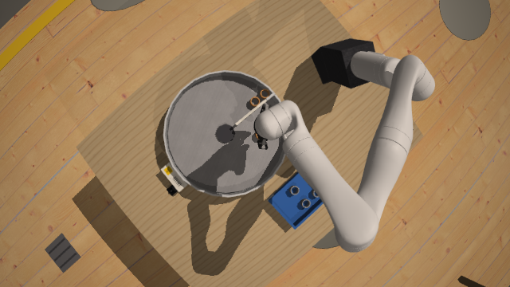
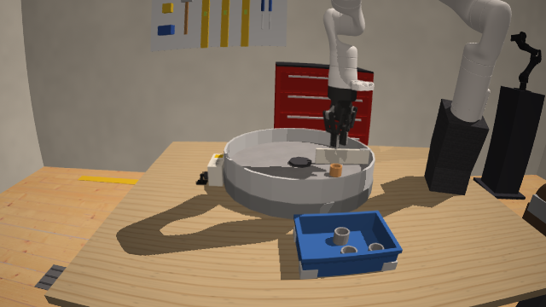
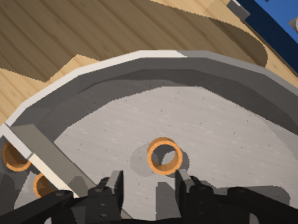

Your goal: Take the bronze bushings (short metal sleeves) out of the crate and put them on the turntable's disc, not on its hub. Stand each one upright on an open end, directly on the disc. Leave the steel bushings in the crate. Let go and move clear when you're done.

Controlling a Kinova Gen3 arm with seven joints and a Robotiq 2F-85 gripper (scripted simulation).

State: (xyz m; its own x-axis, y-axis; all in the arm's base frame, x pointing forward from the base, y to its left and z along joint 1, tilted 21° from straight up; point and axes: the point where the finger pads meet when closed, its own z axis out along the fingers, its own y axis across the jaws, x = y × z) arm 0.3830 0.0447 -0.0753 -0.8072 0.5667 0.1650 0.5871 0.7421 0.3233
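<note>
Now: hand 10 cm short of the grey turntable disc, 5 cm to the left of it and 9 cm above it. From my hand the other things lie so: blue crate (1 cm behind, 28 cm to the left, 12 cm below).
</note>
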